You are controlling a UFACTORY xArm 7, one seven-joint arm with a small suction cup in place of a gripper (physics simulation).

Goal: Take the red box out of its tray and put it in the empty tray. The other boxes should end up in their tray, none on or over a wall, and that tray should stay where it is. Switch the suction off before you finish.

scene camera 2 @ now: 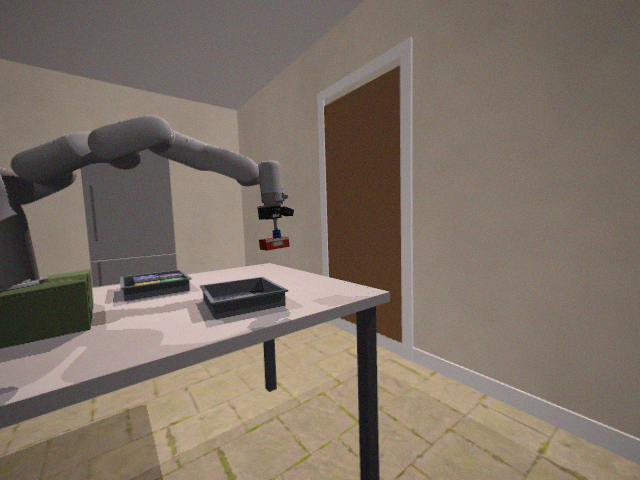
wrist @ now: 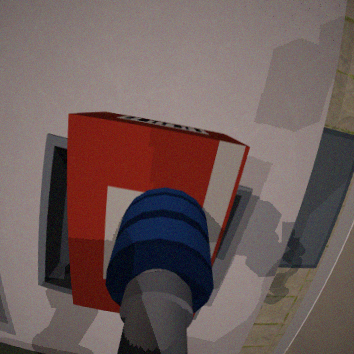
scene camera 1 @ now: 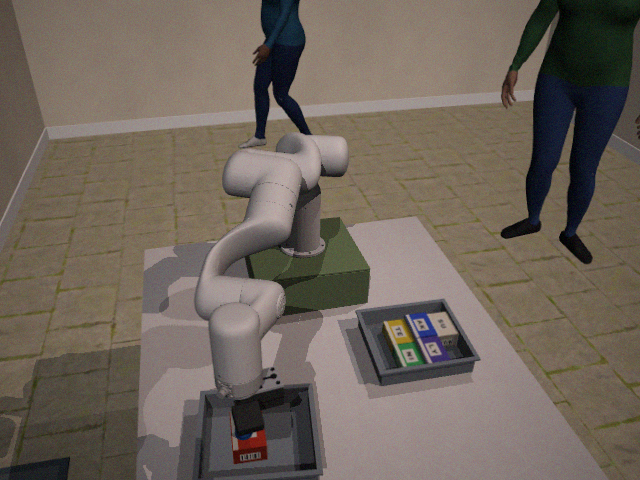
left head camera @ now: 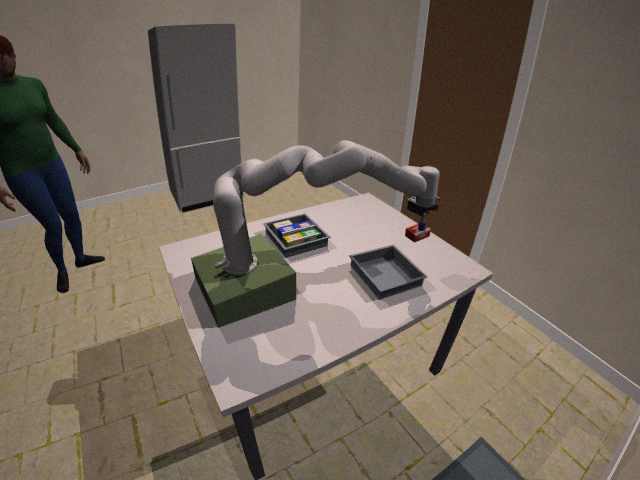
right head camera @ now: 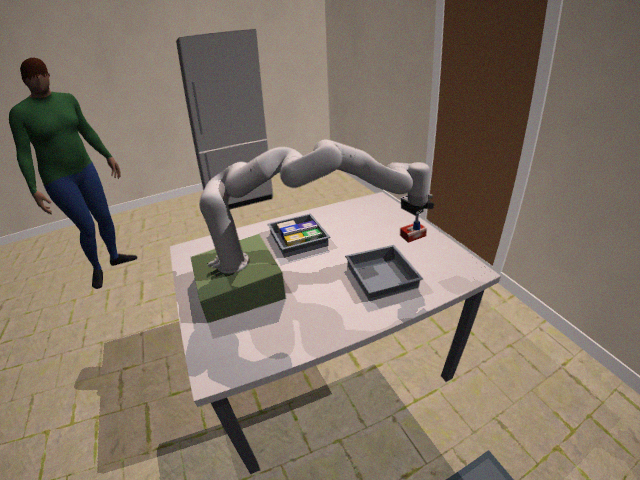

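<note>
My suction gripper is shut on the red box, which hangs roughly level in the air. The wrist view shows the empty tray below, partly hidden behind the box. A gap separates box and tray in scene camera 2. The yellow, green, blue, purple and white boxes sit inside the walls of the other tray.
The arm stands on a green block on the table. A person in green stands beyond the table. Another person stands behind the arm in scene camera 1.
</note>
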